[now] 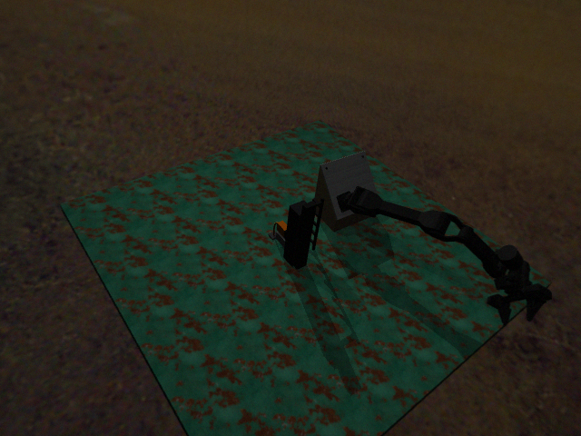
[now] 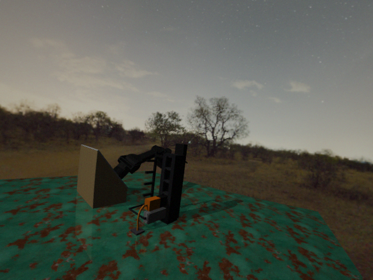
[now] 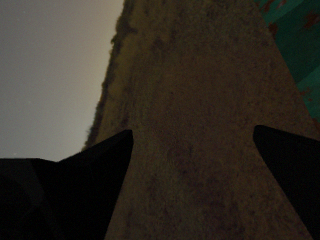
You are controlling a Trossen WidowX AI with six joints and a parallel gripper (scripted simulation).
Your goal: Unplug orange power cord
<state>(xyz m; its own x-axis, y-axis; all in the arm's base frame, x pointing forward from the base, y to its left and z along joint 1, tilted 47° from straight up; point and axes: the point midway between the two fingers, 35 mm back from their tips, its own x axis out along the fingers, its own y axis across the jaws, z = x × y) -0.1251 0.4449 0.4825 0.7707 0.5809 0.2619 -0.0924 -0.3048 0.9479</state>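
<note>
Right now my gripper tip is 370 mm short of the orange plug, 670 mm to the left of it and 10 mm above it.
</note>
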